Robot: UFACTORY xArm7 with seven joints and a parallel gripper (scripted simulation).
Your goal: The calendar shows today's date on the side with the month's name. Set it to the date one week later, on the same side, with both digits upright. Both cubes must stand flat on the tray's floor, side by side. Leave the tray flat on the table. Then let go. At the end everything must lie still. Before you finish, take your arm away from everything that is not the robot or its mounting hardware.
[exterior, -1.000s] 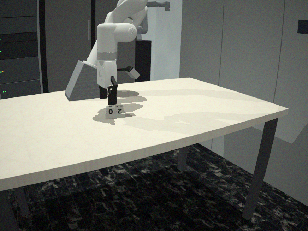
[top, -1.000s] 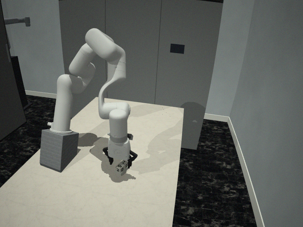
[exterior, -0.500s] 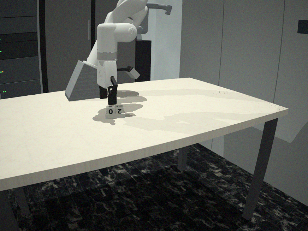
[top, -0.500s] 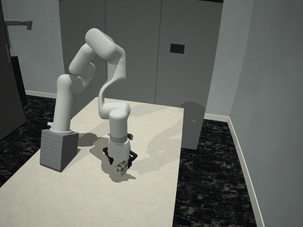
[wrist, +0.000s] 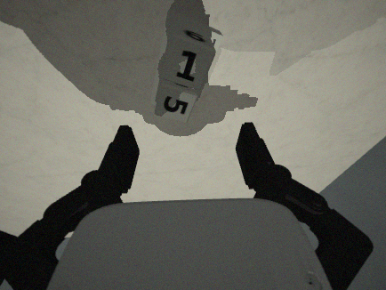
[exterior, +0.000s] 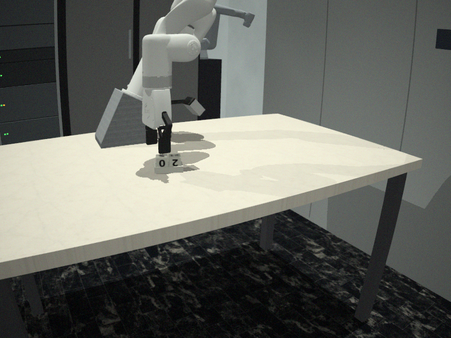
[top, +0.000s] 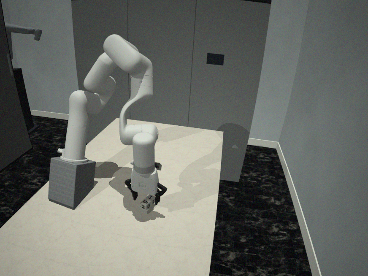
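My hand is 1 cm short of the digit cube, 5 cm to the right of it and 5 cm above it. Also, from my hand: tray (3 cm to the left, 7 cm below).
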